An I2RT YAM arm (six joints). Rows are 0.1 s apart.
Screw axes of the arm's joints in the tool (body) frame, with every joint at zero. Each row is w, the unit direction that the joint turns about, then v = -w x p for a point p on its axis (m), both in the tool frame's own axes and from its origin. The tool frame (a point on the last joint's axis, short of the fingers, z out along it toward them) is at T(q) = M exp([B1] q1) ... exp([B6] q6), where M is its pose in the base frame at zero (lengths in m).
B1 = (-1, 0, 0, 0, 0.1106, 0)
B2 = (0, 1, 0, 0.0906, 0, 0.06)
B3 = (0, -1, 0, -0.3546, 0, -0.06)
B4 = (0, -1, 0, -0.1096, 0, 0)
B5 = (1, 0, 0, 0, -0.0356, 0)
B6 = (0, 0, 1, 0, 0, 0)
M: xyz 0.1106 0 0.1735 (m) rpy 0 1.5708 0 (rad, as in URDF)
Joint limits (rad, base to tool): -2.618..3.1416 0..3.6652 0..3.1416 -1.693..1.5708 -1.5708..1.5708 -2.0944..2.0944
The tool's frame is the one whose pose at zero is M.
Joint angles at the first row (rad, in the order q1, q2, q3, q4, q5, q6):
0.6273 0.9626 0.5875 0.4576 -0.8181 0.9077
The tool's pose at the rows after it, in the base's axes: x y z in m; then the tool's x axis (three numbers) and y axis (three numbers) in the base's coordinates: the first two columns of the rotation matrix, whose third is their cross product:
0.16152, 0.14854, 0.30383, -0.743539, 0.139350, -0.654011, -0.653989, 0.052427, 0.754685
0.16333, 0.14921, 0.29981, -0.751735, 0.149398, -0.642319, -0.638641, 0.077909, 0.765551
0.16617, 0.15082, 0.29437, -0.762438, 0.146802, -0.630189, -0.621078, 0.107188, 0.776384
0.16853, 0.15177, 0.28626, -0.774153, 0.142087, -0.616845, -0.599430, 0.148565, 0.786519
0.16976, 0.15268, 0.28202, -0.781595, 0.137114, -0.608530, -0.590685, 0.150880, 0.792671
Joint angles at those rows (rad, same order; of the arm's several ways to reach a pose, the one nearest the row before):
0.6266 0.9644 0.5890 0.4506 -0.8027 0.9108
0.6271 0.9713 0.5847 0.4383 -0.7778 0.9090
0.6274 0.9863 0.5845 0.4149 -0.7608 0.8980
0.6273 0.9989 0.5786 0.3799 -0.7382 0.8786
0.6270 1.0105 0.5704 0.3900 -0.7411 0.8822

